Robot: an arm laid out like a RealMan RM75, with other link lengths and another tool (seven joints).
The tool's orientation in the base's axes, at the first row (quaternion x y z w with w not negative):
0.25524, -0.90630, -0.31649, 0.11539
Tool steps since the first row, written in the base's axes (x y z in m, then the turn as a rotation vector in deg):
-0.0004, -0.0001, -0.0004, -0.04, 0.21, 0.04
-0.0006, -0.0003, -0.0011, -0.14, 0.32, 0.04
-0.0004, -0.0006, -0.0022, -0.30, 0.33, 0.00
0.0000, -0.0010, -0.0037, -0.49, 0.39, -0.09
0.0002, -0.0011, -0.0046, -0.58, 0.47, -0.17
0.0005, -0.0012, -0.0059, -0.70, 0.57, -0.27
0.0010, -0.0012, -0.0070, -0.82, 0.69, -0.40
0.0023, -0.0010, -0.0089, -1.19, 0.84, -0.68
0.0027, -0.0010, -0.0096, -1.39, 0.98, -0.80
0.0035, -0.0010, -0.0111, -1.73, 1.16, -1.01
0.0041, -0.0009, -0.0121, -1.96, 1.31, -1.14
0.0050, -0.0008, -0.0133, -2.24, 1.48, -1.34
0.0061, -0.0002, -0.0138, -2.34, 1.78, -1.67
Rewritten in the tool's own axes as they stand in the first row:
0.0004, -0.0002, 0.0004, -0.08, 0.18, 0.09
0.0006, -0.0007, 0.0009, -0.05, 0.29, 0.19
0.0006, -0.0016, 0.0015, 0.08, 0.34, 0.28
0.0004, -0.0030, 0.0023, 0.20, 0.40, 0.45
0.0002, -0.0037, 0.0029, 0.23, 0.43, 0.59
-0.0001, -0.0047, 0.0038, 0.27, 0.48, 0.76
-0.0005, -0.0056, 0.0044, 0.30, 0.53, 0.97
-0.0018, -0.0072, 0.0055, 0.52, 0.60, 1.40
-0.0022, -0.0078, 0.0059, 0.61, 0.69, 1.64
-0.0029, -0.0091, 0.0068, 0.79, 0.81, 2.02
-0.0036, -0.0099, 0.0074, 0.90, 0.92, 2.28
-0.0044, -0.0109, 0.0080, 1.03, 1.02, 2.63
-0.0057, -0.0112, 0.0083, 0.94, 1.05, 3.07

